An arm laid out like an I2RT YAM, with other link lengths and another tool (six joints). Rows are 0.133 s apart.
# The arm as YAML. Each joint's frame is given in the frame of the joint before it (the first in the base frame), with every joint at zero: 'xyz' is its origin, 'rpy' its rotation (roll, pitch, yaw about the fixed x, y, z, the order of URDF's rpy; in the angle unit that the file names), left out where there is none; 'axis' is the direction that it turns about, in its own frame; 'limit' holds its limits. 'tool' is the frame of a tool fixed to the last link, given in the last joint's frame.
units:
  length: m
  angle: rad
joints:
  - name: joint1
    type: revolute
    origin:
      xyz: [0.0, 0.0, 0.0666]
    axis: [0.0, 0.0, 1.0]
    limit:
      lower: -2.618
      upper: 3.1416
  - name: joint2
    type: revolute
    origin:
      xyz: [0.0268, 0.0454, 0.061]
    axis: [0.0, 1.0, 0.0]
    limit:
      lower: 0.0
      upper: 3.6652
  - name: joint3
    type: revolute
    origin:
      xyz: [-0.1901, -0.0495, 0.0]
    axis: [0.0, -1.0, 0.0]
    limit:
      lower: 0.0
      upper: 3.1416
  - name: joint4
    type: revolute
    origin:
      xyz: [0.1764, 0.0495, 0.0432]
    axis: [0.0, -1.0, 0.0]
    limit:
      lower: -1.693
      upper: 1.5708
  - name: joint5
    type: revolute
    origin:
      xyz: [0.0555, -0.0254, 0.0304]
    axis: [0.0, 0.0, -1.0]
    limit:
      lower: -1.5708
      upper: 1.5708
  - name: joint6
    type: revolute
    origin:
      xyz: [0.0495, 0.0, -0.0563]
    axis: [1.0, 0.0, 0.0]
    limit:
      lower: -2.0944
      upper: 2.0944
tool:
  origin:
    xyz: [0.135, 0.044, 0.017]
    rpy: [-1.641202, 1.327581, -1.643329]
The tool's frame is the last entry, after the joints.
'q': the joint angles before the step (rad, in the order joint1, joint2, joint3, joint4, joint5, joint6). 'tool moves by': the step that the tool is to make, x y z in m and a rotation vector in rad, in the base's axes. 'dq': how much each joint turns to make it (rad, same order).
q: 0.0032 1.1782 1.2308 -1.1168 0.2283 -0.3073
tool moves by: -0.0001 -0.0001 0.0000 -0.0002 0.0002 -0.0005
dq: -0.0001 -0.0003 0.0000 -0.0005 0.0003 0.0002
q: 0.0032 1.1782 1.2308 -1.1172 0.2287 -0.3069
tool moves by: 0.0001 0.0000 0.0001 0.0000 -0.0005 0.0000
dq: 0.0000 0.0000 0.0003 0.0002 0.0000 0.0000
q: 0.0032 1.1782 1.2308 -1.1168 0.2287 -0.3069
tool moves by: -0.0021 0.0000 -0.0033 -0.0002 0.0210 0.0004
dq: -0.0001 0.0116 -0.0004 -0.0088 -0.0001 -0.0005
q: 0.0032 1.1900 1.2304 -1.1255 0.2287 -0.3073
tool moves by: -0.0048 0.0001 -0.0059 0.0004 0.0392 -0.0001
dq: 0.0003 0.0182 -0.0026 -0.0186 -0.0003 0.0006
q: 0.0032 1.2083 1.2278 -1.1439 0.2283 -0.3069
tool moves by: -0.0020 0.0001 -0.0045 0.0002 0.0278 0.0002
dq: 0.0003 0.0201 0.0000 -0.0078 -0.0002 0.0002
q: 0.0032 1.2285 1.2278 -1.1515 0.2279 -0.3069
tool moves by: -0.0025 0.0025 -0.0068 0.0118 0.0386 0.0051
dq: 0.0003 0.0295 -0.0033 -0.0059 -0.0129 0.0002
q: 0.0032 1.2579 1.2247 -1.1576 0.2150 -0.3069
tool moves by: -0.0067 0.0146 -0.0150 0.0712 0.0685 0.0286
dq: 0.0001 0.0419 -0.0368 0.0108 -0.0768 -0.0026
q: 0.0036 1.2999 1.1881 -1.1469 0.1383 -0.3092
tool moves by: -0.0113 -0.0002 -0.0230 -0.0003 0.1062 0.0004
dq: -0.0012 0.0699 -0.0506 0.0145 -0.0004 -0.0016
